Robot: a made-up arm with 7 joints.
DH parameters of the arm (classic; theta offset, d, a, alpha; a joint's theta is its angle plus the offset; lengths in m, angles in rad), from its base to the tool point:
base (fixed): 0 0 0 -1.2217
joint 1: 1.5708 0 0 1.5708
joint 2: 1.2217 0 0 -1.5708
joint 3: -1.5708 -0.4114 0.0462 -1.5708
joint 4: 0 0 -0.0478 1.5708
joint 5: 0 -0.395 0 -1.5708
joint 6: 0 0 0 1.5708
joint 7: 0 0 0 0
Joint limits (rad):
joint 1: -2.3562..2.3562
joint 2: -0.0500..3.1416
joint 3: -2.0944..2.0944
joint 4: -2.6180..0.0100
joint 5: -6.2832..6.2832
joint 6: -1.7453..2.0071
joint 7: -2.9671..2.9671
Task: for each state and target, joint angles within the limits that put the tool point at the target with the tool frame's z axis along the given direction. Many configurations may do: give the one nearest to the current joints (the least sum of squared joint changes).
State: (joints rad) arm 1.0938 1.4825 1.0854 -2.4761 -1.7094 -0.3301 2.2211
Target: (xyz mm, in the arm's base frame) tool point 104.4 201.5 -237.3 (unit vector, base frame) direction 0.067 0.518 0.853
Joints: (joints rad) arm 1.7283 1.9477 0.4922 -2.5420 -1.7238 -0.2550 2.2211
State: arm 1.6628 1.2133 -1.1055 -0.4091 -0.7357 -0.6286 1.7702
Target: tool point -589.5 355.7 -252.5 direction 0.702 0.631 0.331
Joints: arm 1.2756 1.2010 -1.1024 -1.1193 -0.9089 -0.7686 1.7702
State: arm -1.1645 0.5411 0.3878 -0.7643 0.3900 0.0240 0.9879
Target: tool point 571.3 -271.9 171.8 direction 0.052 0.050 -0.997
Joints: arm -1.2188 -0.0189 -0.0509 -1.4942 0.3363 -0.5880 0.9879
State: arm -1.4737 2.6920 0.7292 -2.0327 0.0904 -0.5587 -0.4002
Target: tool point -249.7 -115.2 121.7 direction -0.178 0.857 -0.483
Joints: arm -2.0453 2.9339 0.4993 -2.6160 0.1907 0.1802 -0.4002
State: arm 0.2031 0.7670 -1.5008 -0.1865 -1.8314 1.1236 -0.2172
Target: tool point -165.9 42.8 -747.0 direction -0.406 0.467 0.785
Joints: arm 0.1811 0.5032 -1.6753 -0.9049 -1.8138 0.6427 -0.2172
